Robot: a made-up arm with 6 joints.
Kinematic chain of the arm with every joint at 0, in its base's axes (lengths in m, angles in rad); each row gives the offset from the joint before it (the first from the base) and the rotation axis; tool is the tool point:
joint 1: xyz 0 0 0.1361 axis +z
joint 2: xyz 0 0 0 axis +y
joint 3: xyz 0 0 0.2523 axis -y
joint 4: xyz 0 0 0 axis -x
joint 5: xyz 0.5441 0 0 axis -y
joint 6: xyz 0 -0.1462 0 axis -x
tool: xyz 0 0 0
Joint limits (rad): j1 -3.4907..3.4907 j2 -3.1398..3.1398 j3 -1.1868..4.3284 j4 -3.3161..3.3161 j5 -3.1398..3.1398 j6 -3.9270..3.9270
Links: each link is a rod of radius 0.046 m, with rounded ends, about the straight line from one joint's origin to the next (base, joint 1, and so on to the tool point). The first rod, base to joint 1, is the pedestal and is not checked.
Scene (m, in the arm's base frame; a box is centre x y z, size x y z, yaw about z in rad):
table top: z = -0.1
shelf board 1: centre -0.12 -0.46 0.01 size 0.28 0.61 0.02 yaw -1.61
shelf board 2: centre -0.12 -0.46 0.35 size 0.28 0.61 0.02 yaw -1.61
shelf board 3: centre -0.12 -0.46 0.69 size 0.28 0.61 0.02 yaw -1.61
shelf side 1: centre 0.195 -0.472 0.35 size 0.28 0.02 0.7 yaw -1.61
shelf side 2: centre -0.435 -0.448 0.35 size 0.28 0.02 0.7 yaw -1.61
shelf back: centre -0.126 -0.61 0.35 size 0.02 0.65 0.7 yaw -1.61
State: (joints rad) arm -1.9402 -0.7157 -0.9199 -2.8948 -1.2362 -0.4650
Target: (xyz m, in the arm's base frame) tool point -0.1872 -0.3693 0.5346
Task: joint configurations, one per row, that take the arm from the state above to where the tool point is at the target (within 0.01 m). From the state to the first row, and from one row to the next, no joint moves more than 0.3 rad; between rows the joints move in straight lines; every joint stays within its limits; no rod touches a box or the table.
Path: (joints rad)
1: -2.1609 -0.7249 -0.9733 -2.9791 -0.9741 -0.5139
2: -2.3816 -0.7342 -1.0267 -3.0633 -0.7121 -0.5629
3: -2.6024 -0.7434 -1.0800 -3.1476 -0.4500 -0.6118
4: -2.8231 -0.7526 -1.1334 -3.2318 -0.1879 -0.6608
5: -3.0438 -0.7619 -1.1868 -3.3161 0.0741 -0.7097
6: -3.0171 -0.8477 -1.0542 -3.2253 -0.1879 -0.6608
7: -2.9904 -0.9335 -0.9216 -3.1345 -0.4500 -0.6118
8: -2.9636 -1.0193 -0.7890 -3.0437 -0.7121 -0.5629
9: -2.9369 -1.1052 -0.6565 -2.9529 -0.9741 -0.5139
10: -2.9102 -1.1910 -0.5239 -2.8621 -1.2362 -0.4650
11: -2.7402 -0.9684 -0.4065 -2.9371 -1.2362 -0.4650
12: -2.5703 -0.7459 -0.2890 -3.0121 -1.2362 -0.4650
13: -2.4003 -0.5233 -0.1716 -3.0872 -1.2362 -0.4650

